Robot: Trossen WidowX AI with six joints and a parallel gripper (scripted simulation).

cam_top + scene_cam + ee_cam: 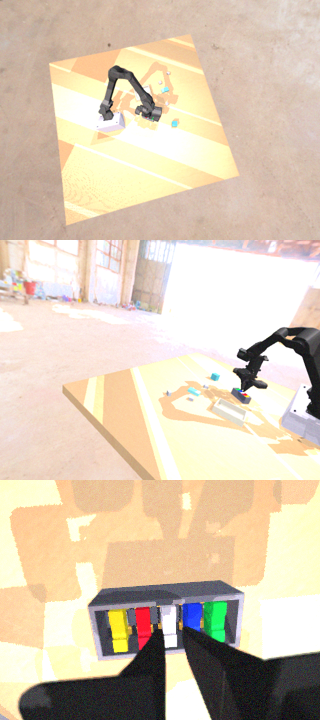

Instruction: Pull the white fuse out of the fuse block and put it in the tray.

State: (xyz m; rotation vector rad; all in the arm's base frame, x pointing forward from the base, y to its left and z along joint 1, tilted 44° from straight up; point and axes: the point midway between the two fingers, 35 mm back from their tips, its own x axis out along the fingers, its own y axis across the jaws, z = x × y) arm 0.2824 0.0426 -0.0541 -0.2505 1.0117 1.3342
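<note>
My gripper tip is now 20 mm above the white fuse. The rest, counted from my gripper tip: tray: 30 mm behind, 220 mm to the left, 50 mm below; then cyan cube: 200 mm ahead, 80 mm to the right, 30 mm below; then flat cyan block: 160 mm ahead, 230 mm to the left, 40 mm below.
</note>
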